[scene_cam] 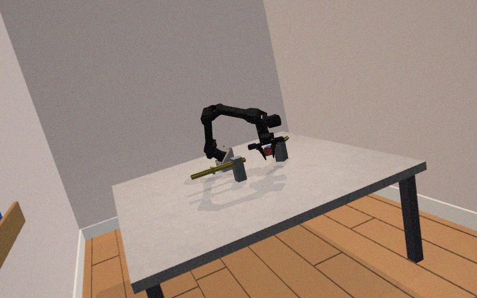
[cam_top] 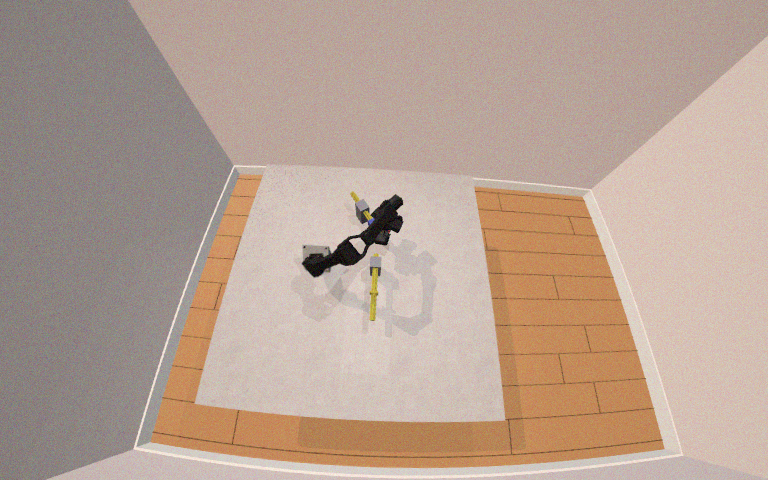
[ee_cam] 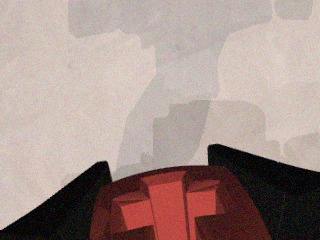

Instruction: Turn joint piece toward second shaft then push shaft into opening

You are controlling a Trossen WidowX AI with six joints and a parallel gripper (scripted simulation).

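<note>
Right now the red square joint piece is 3 cm above my gripper tip, 2 cm behind it and 1 cm to the left of it.
</note>
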